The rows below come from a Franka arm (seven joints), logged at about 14 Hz.
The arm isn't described. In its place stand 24 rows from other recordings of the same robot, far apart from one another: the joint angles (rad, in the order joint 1, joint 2, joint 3, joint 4, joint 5, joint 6, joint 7), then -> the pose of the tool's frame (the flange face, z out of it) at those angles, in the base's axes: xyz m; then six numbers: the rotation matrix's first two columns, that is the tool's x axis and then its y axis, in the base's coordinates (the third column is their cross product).
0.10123, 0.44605, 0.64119, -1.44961, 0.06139, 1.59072, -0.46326 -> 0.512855 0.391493 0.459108 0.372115 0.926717 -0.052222 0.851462 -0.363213 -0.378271
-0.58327, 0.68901, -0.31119, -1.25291, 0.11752, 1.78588, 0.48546 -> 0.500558 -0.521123 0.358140 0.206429 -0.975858 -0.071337 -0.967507 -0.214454 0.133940
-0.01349, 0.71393, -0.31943, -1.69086, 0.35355, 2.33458, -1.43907 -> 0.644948 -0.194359 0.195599 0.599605 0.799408 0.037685 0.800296 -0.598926 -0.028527
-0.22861, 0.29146, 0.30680, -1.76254, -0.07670, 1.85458, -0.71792 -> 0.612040 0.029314 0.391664 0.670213 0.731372 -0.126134 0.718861 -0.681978 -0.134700
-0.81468, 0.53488, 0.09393, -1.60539, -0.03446, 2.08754, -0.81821 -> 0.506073 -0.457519 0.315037 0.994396 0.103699 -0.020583 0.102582 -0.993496 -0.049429
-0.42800, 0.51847, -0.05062, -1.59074, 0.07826, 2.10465, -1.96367 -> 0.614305 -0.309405 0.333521 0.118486 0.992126 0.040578 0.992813 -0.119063 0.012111
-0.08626, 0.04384, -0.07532, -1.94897, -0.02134, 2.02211, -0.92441 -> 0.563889 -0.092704 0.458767 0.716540 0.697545 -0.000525 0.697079 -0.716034 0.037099
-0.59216, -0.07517, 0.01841, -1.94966, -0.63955, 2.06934, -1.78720 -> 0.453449 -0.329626 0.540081 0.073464 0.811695 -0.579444 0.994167 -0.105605 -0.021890
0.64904, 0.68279, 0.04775, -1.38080, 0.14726, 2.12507, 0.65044 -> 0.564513 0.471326 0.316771 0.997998 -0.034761 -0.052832 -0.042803 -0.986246 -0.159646
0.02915, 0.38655, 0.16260, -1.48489, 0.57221, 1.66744, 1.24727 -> 0.636588 0.162075 0.458005 0.297082 -0.736814 -0.607328 -0.920258 -0.390594 0.023715
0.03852, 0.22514, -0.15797, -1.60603, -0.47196, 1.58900, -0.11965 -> 0.596655 -0.111844 0.492847 0.955876 -0.005942 -0.293711 0.129274 -0.889281 0.438711
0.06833, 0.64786, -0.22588, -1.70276, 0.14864, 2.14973, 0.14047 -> 0.648946 -0.084218 0.210114 0.920453 -0.350295 -0.173374 -0.346471 -0.936570 0.052864
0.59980, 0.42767, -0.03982, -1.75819, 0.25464, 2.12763, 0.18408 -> 0.543461 0.356410 0.321370 0.964507 0.243066 -0.103172 0.223126 -0.959167 -0.173822
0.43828, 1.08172, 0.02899, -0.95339, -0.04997, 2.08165, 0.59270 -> 0.711239 0.346005 0.207819 0.991803 -0.117820 0.049452 -0.117452 -0.993025 -0.010283
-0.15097, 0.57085, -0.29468, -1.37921, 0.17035, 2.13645, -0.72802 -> 0.682214 -0.267413 0.412911 0.949519 0.271229 0.157635 0.250835 -0.958180 0.137743
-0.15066, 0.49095, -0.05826, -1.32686, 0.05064, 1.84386, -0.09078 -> 0.692086 -0.134262 0.454653 0.991893 -0.123811 0.028635 -0.123295 -0.992185 -0.019138
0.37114, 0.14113, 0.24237, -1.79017, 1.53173, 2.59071, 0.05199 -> 0.540826 0.347659 0.530146 0.880782 -0.414701 -0.228575 -0.327500 -0.184856 -0.926592
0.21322, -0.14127, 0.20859, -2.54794, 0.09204, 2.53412, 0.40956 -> 0.417504 0.185170 0.331575 0.992853 -0.063895 0.100796 -0.056028 -0.995296 -0.079036
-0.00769, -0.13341, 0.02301, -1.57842, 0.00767, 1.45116, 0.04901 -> 0.498932 0.009502 0.680713 0.999440 -0.032954 0.005886 -0.032926 -0.999446 -0.004843
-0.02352, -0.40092, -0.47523, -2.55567, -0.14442, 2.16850, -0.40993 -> 0.359915 -0.198807 0.389301 0.999546 0.028582 0.009496 0.029126 -0.997571 -0.063279
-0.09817, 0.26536, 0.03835, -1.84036, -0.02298, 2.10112, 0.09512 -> 0.621141 -0.039654 0.384234 0.989556 -0.144105 -0.003469 -0.144064 -0.989517 0.010092
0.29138, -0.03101, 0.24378, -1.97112, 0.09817, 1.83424, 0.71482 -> 0.457415 0.281503 0.473835 0.968640 -0.207786 -0.136238 -0.208779 -0.977937 0.007124
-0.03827, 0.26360, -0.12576, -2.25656, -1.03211, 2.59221, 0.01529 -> 0.535970 -0.072504 0.247168 0.776380 0.602686 -0.184404 0.597292 -0.610169 0.520516
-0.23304, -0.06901, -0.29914, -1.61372, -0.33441, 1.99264, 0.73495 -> 0.476494 -0.312008 0.689283 0.297408 -0.806170 0.511506 -0.927369 -0.371309 -0.046004
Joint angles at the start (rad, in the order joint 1, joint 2, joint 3, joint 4, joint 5, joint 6, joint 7): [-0.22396, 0.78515, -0.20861, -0.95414, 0.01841, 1.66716, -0.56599]
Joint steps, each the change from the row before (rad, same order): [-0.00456, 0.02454, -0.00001, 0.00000, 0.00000, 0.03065, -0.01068]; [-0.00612, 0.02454, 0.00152, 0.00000, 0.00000, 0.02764, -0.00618]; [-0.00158, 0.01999, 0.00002, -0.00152, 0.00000, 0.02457, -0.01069]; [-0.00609, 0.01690, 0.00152, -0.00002, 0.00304, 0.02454, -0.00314]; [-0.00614, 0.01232, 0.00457, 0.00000, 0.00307, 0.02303, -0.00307]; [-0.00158, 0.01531, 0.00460, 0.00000, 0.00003, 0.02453, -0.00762]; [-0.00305, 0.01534, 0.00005, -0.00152, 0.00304, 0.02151, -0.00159]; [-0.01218, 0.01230, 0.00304, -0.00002, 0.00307, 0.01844, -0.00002]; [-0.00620, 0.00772, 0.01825, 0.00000, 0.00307, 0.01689, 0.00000]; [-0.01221, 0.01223, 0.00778, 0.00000, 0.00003, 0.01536, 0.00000]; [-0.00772, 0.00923, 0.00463, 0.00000, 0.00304, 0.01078, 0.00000]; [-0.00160, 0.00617, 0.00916, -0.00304, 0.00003, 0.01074, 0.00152]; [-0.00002, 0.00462, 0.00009, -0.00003, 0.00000, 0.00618, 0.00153]
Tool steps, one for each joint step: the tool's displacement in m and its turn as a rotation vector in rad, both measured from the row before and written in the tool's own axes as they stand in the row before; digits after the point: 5 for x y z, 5 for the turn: [0.00473, 0.00397, 0.01581, -0.00626, 0.00311, -0.00910]; [0.00378, 0.00395, 0.01642, -0.00349, 0.00099, -0.00427]; [0.00388, 0.00142, 0.01367, -0.00419, 0.00109, -0.01166]; [0.00207, 0.00358, 0.01120, -0.00240, 0.00693, 0.00024]; [0.00204, 0.00248, 0.00795, -0.00164, 0.01102, -0.00098]; [0.00399, -0.00040, 0.00968, -0.00401, 0.00839, -0.01099]; [0.00158, 0.00180, 0.01086, -0.00175, 0.00428, 0.00031]; [-0.00206, 0.00647, 0.00906, 0.00051, 0.00609, 0.00950]; [0.00423, -0.00320, 0.00521, 0.00890, 0.01605, -0.00497]; [-0.00158, 0.00464, 0.00923, 0.00302, 0.00426, 0.00622]; [-0.00092, 0.00280, 0.00688, 0.00420, 0.00383, 0.00502]; [0.00235, -0.00276, 0.00554, 0.00492, 0.00485, -0.00266]; [0.00055, -0.00002, 0.00306, -0.00121, 0.00107, 0.00108]
